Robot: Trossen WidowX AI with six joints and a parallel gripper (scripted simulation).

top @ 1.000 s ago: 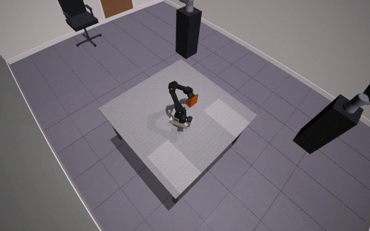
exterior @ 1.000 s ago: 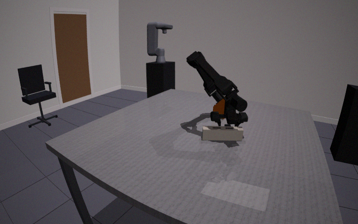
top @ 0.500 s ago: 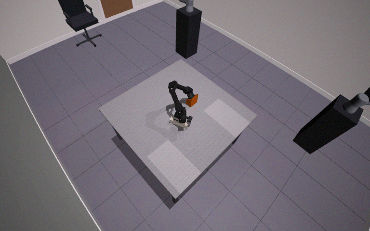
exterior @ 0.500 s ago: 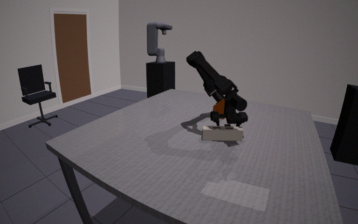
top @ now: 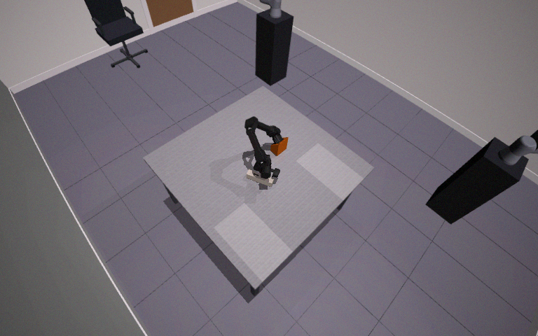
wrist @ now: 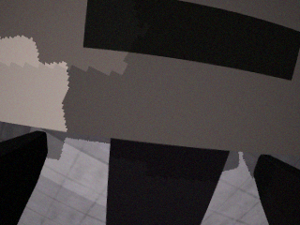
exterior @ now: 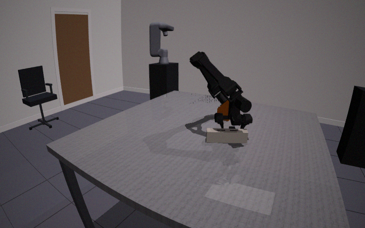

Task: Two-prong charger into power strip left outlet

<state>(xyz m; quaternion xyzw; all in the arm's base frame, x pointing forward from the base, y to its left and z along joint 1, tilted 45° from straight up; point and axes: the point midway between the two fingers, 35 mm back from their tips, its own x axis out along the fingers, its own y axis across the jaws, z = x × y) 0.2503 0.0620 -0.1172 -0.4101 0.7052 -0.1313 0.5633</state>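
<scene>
Now: the black two-prong charger 20 mm ahead of my gripper tip, 10 mm to the left of it and 10 mm above it.
</scene>
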